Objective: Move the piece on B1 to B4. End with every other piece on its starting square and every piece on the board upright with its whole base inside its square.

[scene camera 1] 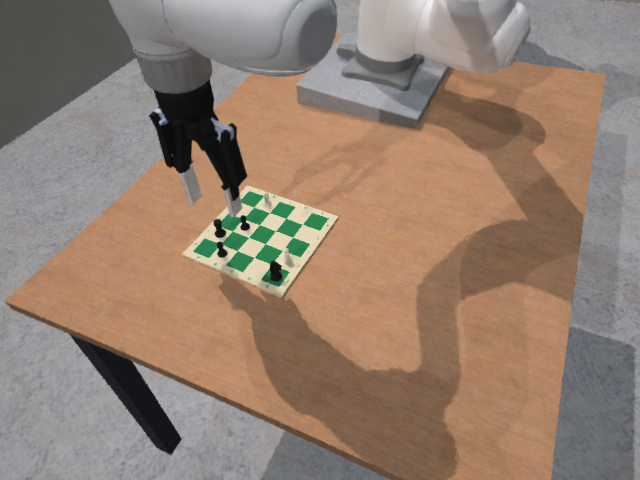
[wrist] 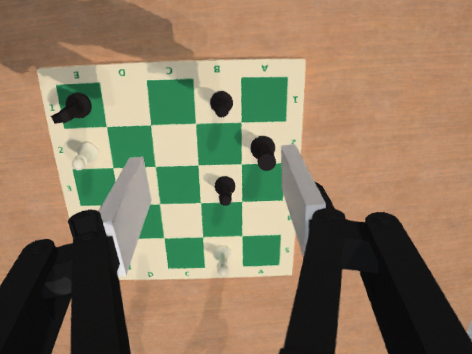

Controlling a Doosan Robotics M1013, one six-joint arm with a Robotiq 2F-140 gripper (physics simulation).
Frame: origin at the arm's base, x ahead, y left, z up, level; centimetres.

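Seen in the pictures: gripper, fingertip midpoint: (scene camera 1: 215, 205) (wrist: 214, 173); arm's base at its link origin: (scene camera 1: 383, 66).
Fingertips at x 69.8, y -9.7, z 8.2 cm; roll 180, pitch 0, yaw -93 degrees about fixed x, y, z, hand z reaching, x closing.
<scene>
Offsets run from my fingertips to a thing's top centre. "*": to the spot under its first point. Level surfaces: height alone.
The black pawn on B1 @(dy -0.6, dx +1.0, dz -8.3 cm) (scene camera 1: 221, 250) (wrist: 221, 103) stands upright on its cream square. B4, a green square @(* dy +0.9, dx -10.3, dz -11.5 cm) (scene camera 1: 256, 215) (wrist: 221, 226), bears no piece; it lies between the black pawn on B3 @(dy +0.2, dx -6.6, dz -8.3 cm) (scene camera 1: 244, 223) (wrist: 225, 189) and the white piece on B5 @(dy +1.6, dx -14.0, dz -8.3 cm) (scene camera 1: 267, 200) (wrist: 222, 257). A larger black piece @(dy -3.5, dx -3.4, dz -8.2 cm) (scene camera 1: 219, 228) (wrist: 263, 151) stands on A2. My gripper (scene camera 1: 213, 207) (wrist: 214, 173) is partly open and empty, above the board @(dy +4.4, dx -5.9, dz -11.5 cm) (scene camera 1: 332, 217) (wrist: 241, 65), with its fingers apart along the lettered direction. In the wrist view, the left finger hides part of the D and E columns.
A black knight-like piece @(dy +11.3, dx +2.6, dz -7.6 cm) (scene camera 1: 275, 272) (wrist: 77, 106) stands on E1, and a white piece @(dy +11.6, dx -1.5, dz -8.3 cm) (scene camera 1: 288, 257) (wrist: 87, 154) stands on E2. The board lies on the wooden table @(dz -12.1 cm) (scene camera 1: 155, 289) (wrist: 390, 125). The grey base plate (scene camera 1: 356, 103) of the arm is farther back.
</scene>
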